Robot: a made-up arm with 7 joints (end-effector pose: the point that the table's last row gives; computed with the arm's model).
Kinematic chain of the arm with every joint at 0, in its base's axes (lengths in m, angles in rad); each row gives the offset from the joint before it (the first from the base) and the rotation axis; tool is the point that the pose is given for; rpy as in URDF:
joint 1: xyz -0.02 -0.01 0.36 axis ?
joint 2: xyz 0 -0.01 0.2 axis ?
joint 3: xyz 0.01 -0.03 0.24 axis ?
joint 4: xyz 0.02 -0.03 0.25 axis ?
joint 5: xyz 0.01 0 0.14 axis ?
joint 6: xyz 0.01 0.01 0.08 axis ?
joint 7: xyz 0 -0.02 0.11 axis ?
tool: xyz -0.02 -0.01 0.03 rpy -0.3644 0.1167 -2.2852
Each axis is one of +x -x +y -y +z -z.
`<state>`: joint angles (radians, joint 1 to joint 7).
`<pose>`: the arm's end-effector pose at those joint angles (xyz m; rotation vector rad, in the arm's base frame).
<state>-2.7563 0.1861 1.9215 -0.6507 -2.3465 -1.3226 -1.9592</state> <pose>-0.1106 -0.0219 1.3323 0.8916 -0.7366 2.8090</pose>
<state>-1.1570 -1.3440 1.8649 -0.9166 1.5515 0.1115 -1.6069</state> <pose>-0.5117 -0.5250 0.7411 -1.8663 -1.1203 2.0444</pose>
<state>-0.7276 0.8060 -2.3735 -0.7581 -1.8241 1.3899 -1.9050</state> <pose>0.4957 0.1479 0.9947 0.4357 -2.1743 2.1589</pose>
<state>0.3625 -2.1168 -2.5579 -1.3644 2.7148 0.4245 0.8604</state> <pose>-0.6617 0.0365 0.5565 0.7791 0.8149 -2.6178</pose>
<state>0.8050 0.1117 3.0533 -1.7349 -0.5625 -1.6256 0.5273</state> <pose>0.1699 -0.0938 0.9068 -1.5112 -2.1931 -1.4340</pose>
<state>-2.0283 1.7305 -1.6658 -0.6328 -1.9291 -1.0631 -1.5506</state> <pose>-0.2382 0.7098 0.3001 -1.5941 -2.2136 -0.7868</pose>
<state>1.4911 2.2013 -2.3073 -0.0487 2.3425 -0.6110 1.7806</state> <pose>0.0401 -0.7037 0.1155 1.2024 -0.4254 0.5070</pose>
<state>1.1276 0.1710 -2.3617 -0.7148 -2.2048 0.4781 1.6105</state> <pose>-0.0942 -0.3639 1.2496 0.7569 -0.1687 -0.5884</pose>
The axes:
joint 1: -z
joint 2: +y
joint 3: -z
joint 4: +y
joint 5: -z
joint 6: +y
joint 7: -z

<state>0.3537 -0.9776 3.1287 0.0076 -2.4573 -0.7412 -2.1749</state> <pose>-0.7041 0.2606 0.9465 -0.2890 -1.3976 -1.3678</pose>
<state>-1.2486 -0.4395 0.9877 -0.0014 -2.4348 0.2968 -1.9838</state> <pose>-0.1070 -0.3251 1.3334 -0.6553 -0.8765 2.1539</pose>
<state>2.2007 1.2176 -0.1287 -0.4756 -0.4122 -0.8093 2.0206</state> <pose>-0.4873 -0.4475 0.9796 -0.6382 -0.2183 0.0617</pose>
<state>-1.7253 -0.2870 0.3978 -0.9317 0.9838 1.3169 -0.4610</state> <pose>0.1687 -0.3735 1.1779 -0.4041 1.3040 -0.5295</pose>
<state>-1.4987 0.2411 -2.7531 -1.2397 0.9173 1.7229 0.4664</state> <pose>-0.0385 0.3572 1.1407 -1.3091 -0.8172 1.2506</pose>
